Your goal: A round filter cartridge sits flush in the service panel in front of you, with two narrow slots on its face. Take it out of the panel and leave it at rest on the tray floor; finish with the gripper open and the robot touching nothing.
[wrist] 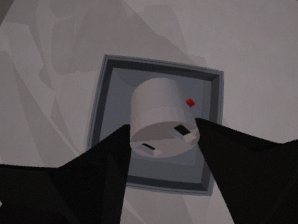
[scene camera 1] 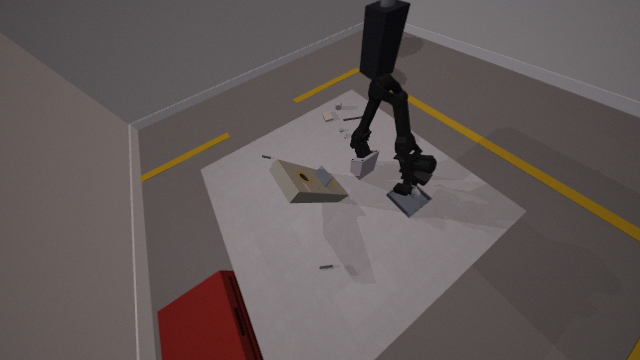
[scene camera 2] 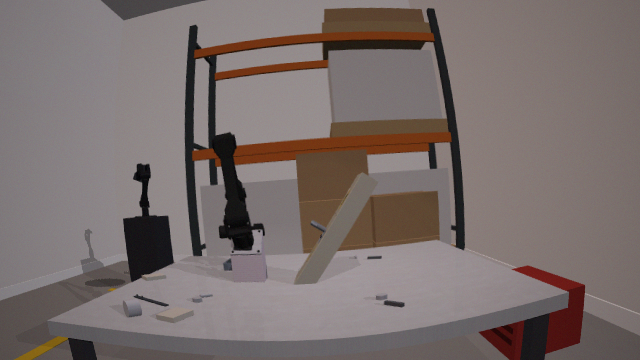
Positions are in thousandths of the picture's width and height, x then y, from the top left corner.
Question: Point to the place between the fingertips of the gripper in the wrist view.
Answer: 545,569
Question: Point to a dark-rimmed tray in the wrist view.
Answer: At 401,346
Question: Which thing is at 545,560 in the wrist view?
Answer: A round filter cartridge.
